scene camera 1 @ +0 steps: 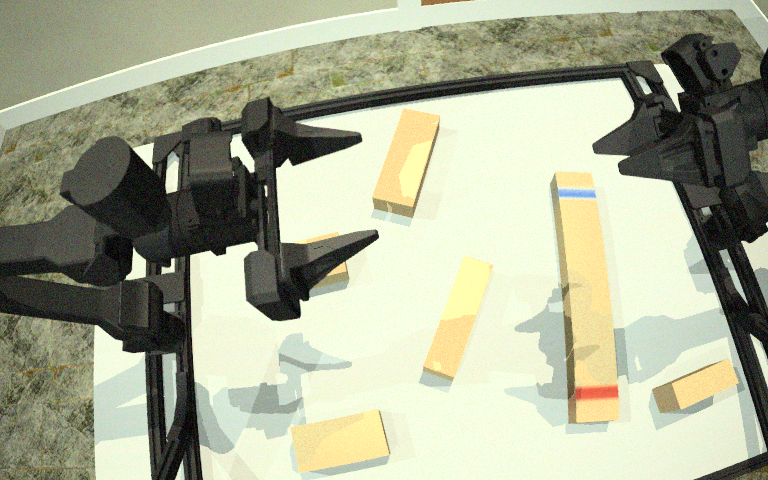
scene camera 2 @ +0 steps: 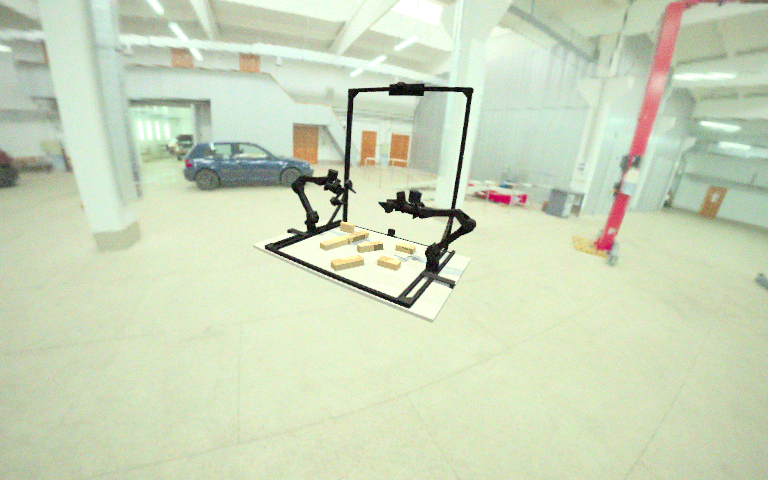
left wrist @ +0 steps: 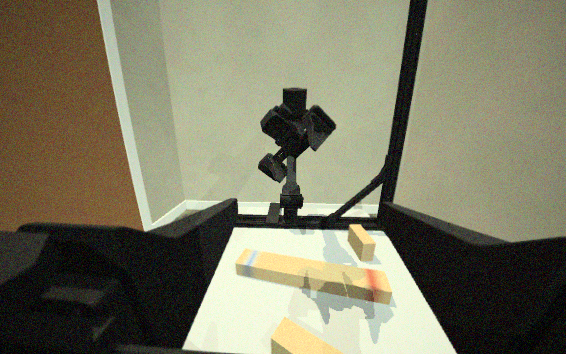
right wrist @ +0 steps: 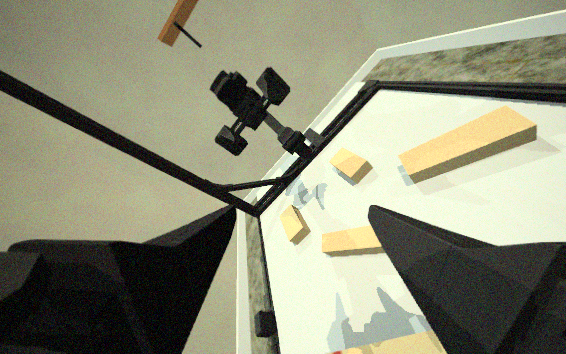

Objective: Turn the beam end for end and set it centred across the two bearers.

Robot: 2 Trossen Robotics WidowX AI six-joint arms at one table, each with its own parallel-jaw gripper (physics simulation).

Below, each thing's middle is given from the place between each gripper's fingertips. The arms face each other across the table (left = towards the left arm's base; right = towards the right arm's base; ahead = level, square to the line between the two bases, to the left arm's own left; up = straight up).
Scene:
Now: the long beam (scene camera 1: 592, 386) 32 cm below my left hand, 28 cm to the right of it and 4 cm behind it.
Right now my right hand is 30 cm above the long beam, 7 cm to the left of it and 5 cm past it.

